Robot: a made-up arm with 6 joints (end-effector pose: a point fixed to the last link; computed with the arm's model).
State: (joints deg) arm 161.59 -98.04 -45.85 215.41 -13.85 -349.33
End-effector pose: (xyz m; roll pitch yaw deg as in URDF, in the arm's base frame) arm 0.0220 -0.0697 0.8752 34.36 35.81 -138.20
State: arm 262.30 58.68 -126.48 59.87 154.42 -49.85
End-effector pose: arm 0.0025 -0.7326 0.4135 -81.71 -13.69 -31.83
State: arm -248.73 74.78 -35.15 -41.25 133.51 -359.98
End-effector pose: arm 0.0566 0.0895 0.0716 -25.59 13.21 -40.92
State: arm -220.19 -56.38 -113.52 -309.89 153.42 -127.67
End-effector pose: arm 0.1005 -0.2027 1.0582 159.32 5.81 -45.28
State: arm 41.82 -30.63 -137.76 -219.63 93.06 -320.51
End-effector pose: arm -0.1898 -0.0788 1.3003 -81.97 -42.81 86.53
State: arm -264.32 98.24 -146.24 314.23 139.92 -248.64
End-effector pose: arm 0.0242 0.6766 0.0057 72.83 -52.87 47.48
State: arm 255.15 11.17 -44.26 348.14 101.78 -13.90
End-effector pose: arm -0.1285 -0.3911 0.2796 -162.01 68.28 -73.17
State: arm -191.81 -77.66 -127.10 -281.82 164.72 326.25
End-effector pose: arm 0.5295 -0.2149 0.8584 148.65 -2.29 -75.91
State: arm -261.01 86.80 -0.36 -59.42 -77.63 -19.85
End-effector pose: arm -0.0907 -0.0715 0.1655 -121.70 -14.27 119.92
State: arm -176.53 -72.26 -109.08 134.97 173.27 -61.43
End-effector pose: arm 0.4895 -0.0352 0.9409 174.47 -1.93 20.02
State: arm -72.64 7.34 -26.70 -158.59 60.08 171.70
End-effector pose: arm 0.1162 -0.4312 0.2270 174.23 -78.22 -85.60
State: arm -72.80 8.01 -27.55 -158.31 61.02 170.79
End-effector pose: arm 0.1161 -0.4383 0.2281 169.56 -79.17 -81.38
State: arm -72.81 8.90 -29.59 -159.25 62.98 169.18
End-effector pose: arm 0.1208 -0.4561 0.2364 154.73 -81.69 -65.87
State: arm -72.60 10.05 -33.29 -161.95 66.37 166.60
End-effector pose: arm 0.1328 -0.4876 0.2564 102.49 -83.47 -11.51
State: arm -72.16 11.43 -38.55 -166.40 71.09 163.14
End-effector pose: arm 0.1528 -0.5291 0.2897 54.51 -76.99 39.67
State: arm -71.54 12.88 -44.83 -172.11 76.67 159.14
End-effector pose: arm 0.1793 -0.5723 0.3355 40.57 -65.55 57.13
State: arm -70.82 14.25 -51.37 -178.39 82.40 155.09
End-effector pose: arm 0.2089 -0.6084 0.3883 35.49 -52.78 65.51
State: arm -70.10 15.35 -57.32 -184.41 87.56 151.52
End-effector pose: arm 0.2370 -0.6325 0.4401 33.06 -40.79 70.72
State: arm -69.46 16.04 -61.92 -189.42 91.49 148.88
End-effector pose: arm 0.2598 -0.6447 0.4826 31.83 -31.28 74.22
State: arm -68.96 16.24 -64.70 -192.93 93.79 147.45
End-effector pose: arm 0.2751 -0.6482 0.5106 31.41 -25.28 76.56
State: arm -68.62 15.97 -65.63 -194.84 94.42 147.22
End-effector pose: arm 0.2829 -0.6468 0.5235 31.61 -22.90 78.00
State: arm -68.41 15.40 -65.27 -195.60 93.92 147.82
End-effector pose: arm 0.2856 -0.6431 0.5257 32.16 -23.09 78.86
